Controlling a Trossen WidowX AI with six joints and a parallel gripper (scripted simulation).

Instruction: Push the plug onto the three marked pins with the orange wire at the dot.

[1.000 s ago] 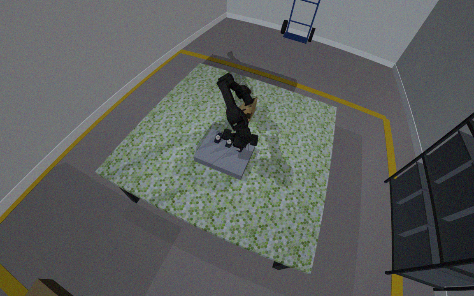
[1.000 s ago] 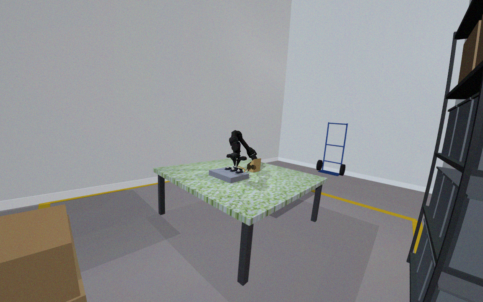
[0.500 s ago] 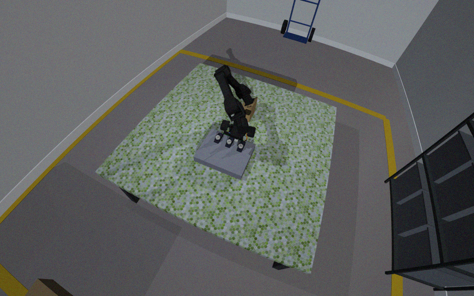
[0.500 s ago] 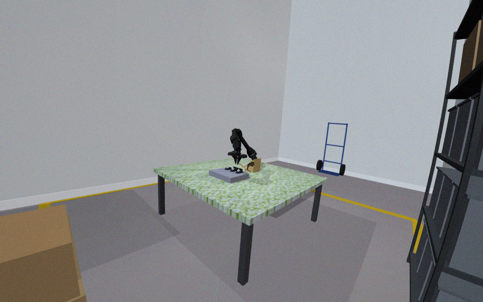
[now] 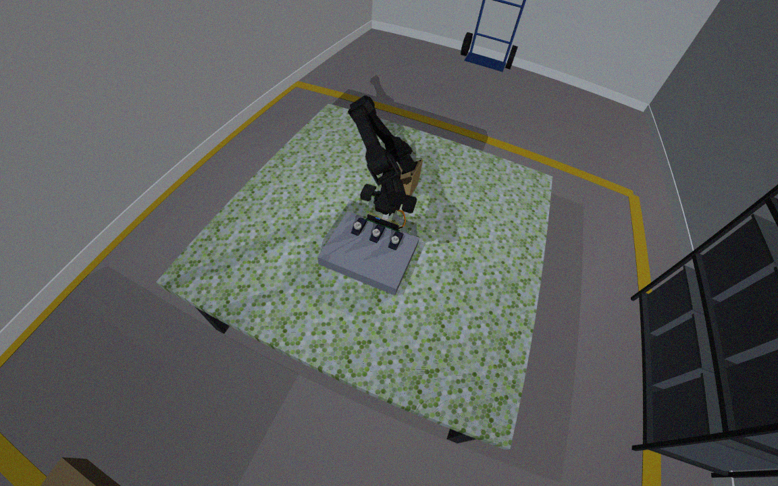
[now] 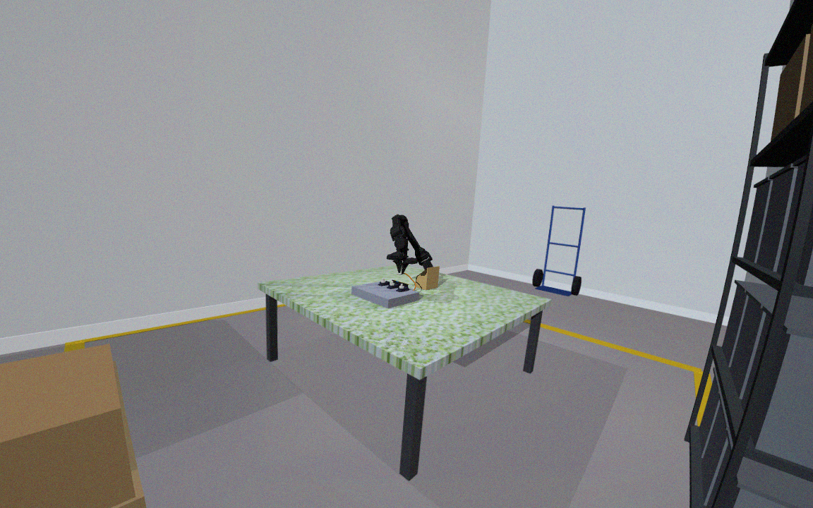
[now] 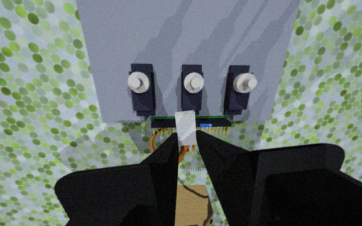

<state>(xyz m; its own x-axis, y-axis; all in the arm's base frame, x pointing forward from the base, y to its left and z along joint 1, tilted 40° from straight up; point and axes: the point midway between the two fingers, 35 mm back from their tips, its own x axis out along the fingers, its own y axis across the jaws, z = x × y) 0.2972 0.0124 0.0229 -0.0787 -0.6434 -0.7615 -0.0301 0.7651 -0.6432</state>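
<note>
Right now the blue band is 6 cm below my gripper tip, 4 cm to the right of it and 2 cm behind it. The rest, counted from my gripper tip: grey holder: 14 cm ahead, 11 cm below, 2 cm to the right.
</note>
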